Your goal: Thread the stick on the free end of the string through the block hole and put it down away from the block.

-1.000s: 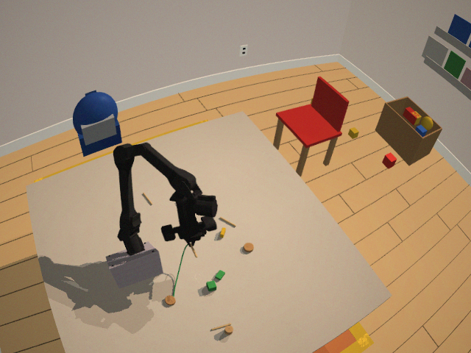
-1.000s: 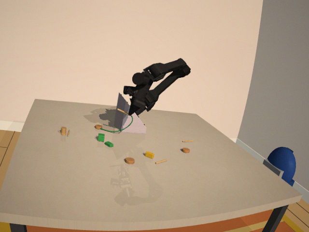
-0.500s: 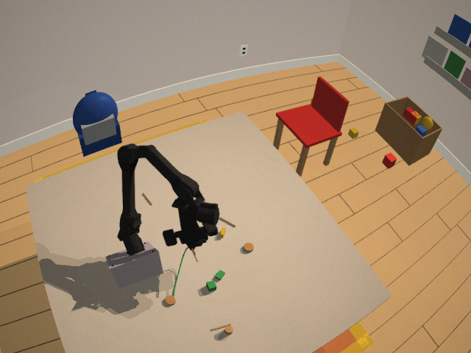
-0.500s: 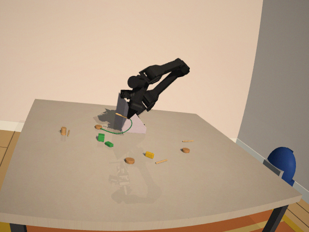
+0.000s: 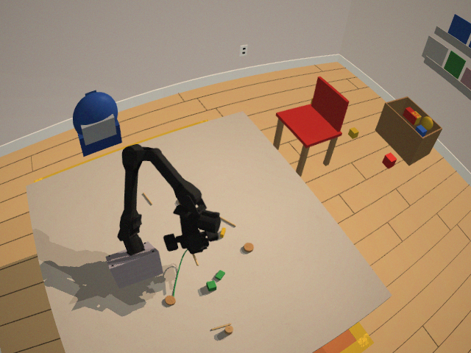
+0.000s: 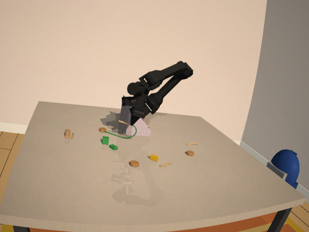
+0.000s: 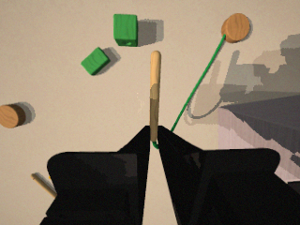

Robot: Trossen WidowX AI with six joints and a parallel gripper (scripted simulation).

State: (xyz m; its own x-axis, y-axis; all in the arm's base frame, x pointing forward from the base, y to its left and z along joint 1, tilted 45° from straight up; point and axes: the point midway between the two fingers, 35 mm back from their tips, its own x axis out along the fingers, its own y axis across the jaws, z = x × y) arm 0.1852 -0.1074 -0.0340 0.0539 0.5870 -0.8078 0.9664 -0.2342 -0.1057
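The green block is 100 mm to the right of my gripper tip, 90 mm below it and 60 mm ahead of it. From my gripper tip the other things lie so: thin wooden stick (10 mm to the right); yellow block (180 mm ahead, 90 mm below, 60 mm to the left); round wooden button (160 mm behind, 100 mm to the right, 90 mm below).
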